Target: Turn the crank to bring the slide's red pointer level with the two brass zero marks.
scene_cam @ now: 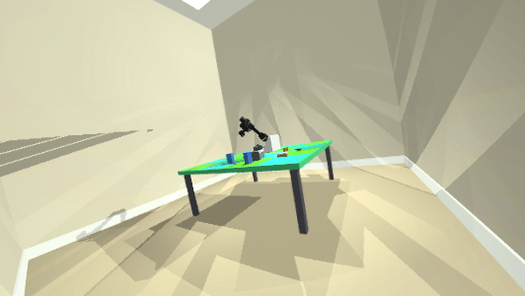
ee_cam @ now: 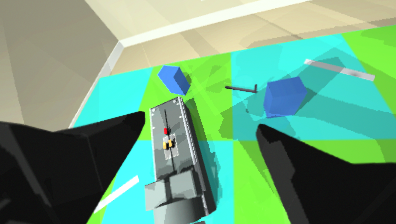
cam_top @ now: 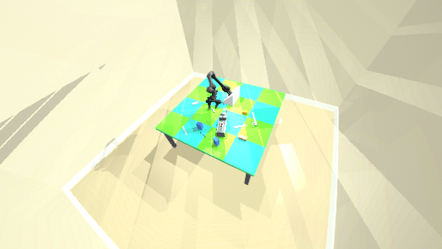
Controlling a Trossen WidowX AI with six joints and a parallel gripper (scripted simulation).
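My gripper tip is now 160 mm past the crank handle, 160 mm above it and 80 mm to the right of it. Also, from my gripper tip: red pointer (160 mm below, 130 mm to the left, 50 mm ahead); black L-shaped key (230 mm below, 210 mm ahead, 50 mm to the right); tan block (390 mm to the left, 220 mm below, 60 mm ahead).
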